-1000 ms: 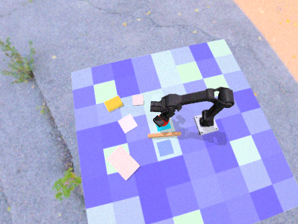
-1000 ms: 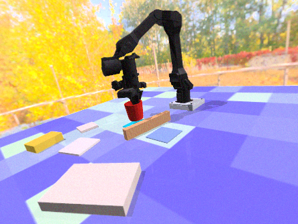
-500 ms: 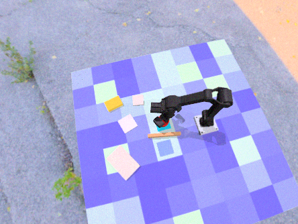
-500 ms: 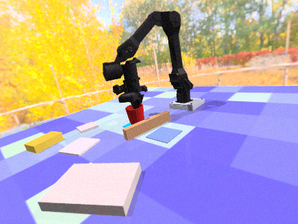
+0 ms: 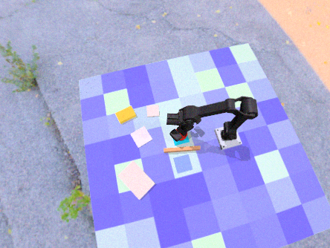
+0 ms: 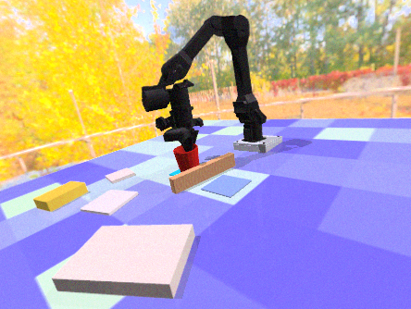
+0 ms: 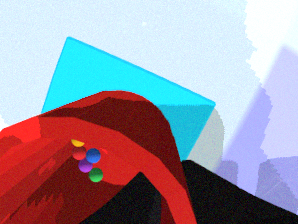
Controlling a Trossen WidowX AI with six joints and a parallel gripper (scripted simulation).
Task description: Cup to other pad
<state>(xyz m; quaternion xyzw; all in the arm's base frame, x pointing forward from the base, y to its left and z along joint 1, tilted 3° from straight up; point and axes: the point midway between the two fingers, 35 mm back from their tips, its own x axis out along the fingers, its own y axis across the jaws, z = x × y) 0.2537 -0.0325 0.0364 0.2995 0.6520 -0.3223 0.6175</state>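
Right now the cyan pad is 2 cm ahead of my gripper tip, 2 cm to the left of it and 5 cm below it. Round my gripper tip: pale blue pad (2 cm ahead, 18 cm to the left, 5 cm below); then yellow block (36 cm ahead, 14 cm to the right, 3 cm below); then wooden bar (2 cm ahead, 10 cm to the left, 3 cm below).
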